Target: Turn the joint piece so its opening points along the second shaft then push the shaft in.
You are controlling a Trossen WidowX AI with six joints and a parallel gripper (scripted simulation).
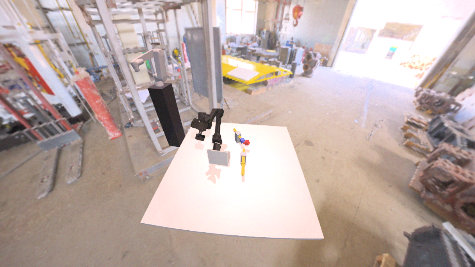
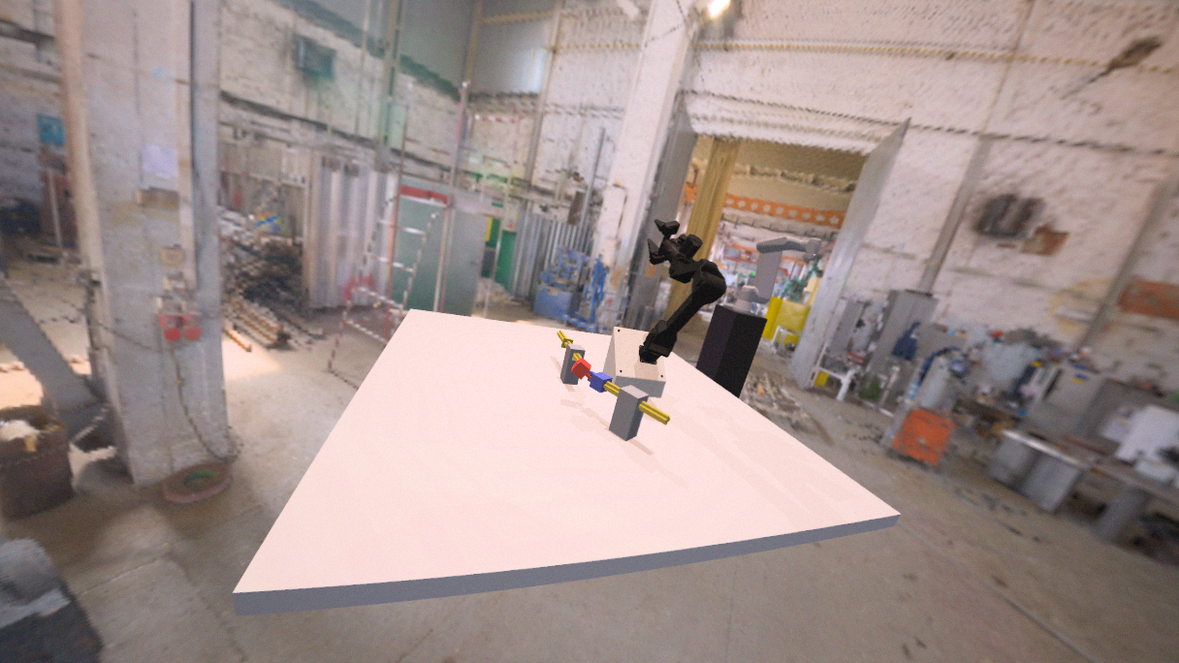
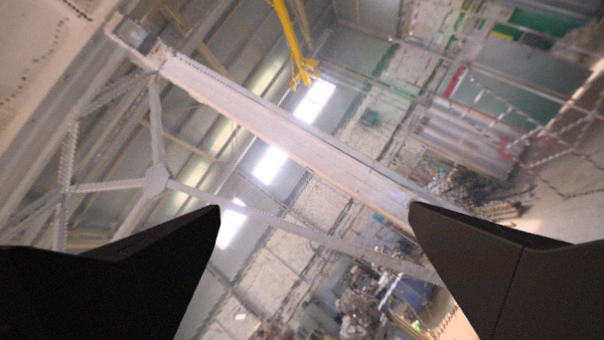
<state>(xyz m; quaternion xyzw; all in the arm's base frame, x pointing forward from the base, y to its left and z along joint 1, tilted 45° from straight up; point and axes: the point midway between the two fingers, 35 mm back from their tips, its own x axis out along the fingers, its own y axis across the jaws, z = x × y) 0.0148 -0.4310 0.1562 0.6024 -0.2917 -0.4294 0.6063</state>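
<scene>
Right now my gripper tip is 450 mm above the red square joint piece, 400 mm to the right of it and 250 mm short of it.
</scene>
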